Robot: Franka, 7 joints.
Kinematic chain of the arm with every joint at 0, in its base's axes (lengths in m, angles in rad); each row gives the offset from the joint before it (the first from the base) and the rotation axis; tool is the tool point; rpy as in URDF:
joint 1: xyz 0 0 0.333 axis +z
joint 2: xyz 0 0 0 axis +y
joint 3: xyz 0 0 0.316 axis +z
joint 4: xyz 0.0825 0 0 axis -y
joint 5: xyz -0.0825 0 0.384 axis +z
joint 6: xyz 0 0 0 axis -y
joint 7: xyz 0.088 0 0 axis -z
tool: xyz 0 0 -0.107 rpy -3.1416 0 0
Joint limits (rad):
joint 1: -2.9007..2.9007
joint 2: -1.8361..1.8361
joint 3: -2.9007..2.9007
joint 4: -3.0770..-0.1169
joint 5: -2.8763..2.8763
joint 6: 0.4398..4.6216
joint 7: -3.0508..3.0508
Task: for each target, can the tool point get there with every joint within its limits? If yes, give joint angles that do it. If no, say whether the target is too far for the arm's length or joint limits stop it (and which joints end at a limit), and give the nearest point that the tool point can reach.
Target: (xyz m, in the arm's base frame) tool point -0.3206 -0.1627 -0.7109
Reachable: no: too far | nearest point -0.2935 -0.1489 -0.3588 | short by 0.353 m
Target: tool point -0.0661 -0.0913 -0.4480
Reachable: no: joint limits stop it (at a limit: joint 2) | nearest point -0.0833 -0.1151 -0.3416 | short by 0.110 m
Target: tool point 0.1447 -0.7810 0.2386
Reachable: yes | joints -1.8720 1.3011 1.1081 -1.0156 1.4890 3.1069 -1.3117
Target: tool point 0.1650 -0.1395 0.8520
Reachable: yes | joints 2.3391 -1.4420 0.2239 -1.7487 1.9362 3.9959 -0.3037
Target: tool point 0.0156 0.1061 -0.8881
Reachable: no: too far | nearest point 0.0285 0.1941 -0.3536 | short by 0.542 m
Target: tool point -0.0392 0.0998 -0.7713
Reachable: no: too far | nearest point -0.0679 0.1728 -0.3517 | short by 0.427 m
